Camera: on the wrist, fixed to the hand. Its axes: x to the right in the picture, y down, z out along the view.
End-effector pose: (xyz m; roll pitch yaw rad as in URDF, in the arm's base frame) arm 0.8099 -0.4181 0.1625 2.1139 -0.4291 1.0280
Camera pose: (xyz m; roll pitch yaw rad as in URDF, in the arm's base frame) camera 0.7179 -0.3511 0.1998 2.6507 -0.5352 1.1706
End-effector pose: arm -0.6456 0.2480 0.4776 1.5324 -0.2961 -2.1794
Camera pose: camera -0.5740 0.1563 0.4490 2.0836 -0.3164 -2.0077
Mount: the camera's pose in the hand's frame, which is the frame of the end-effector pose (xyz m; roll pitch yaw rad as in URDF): 0.0245 -0.0331 -0.1125 0.6056 0.1620 0.0310
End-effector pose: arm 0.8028 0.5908 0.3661 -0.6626 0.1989 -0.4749
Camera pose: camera 0.7686 0.5012 0.2943 -0.0810 0.3448 -0.5548
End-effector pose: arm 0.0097 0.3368 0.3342 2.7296 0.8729 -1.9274
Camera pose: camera 0.0508 0.2312 0.3732 -2.9160 0.7115 -1.8791
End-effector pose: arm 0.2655 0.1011 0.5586 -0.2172 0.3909 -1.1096
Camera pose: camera 0.2075 0.0907 0.4543 0.3833 0.5557 -1.1154
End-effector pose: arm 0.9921 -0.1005 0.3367 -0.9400 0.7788 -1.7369
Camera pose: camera 0.8850 -0.0720 0.2913 -0.4705 0.8918 -1.9165
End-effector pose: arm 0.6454 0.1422 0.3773 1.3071 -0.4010 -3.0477
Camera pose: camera 0.6085 0.0383 0.3304 1.8423 -0.3828 -2.8703
